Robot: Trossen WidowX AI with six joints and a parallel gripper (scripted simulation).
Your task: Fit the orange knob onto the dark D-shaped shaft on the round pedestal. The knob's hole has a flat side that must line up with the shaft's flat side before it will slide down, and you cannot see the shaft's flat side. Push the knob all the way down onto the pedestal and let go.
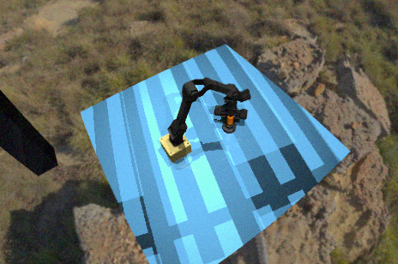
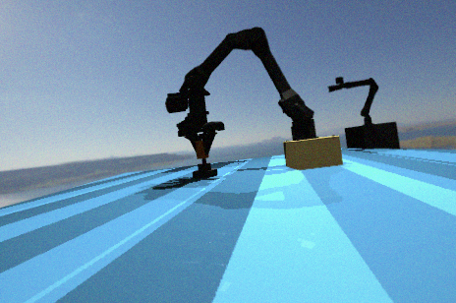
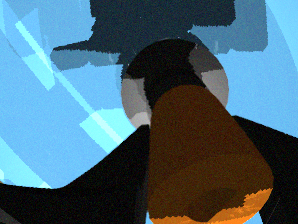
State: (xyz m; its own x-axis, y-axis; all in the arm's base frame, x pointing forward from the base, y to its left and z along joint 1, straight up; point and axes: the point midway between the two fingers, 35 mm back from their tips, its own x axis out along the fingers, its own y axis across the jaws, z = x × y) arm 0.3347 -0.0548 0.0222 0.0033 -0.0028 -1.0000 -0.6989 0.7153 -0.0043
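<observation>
My gripper tip is 2 cm below the orange knob. The rest, counted from my gripper tip: pedestal (4 cm below).
</observation>
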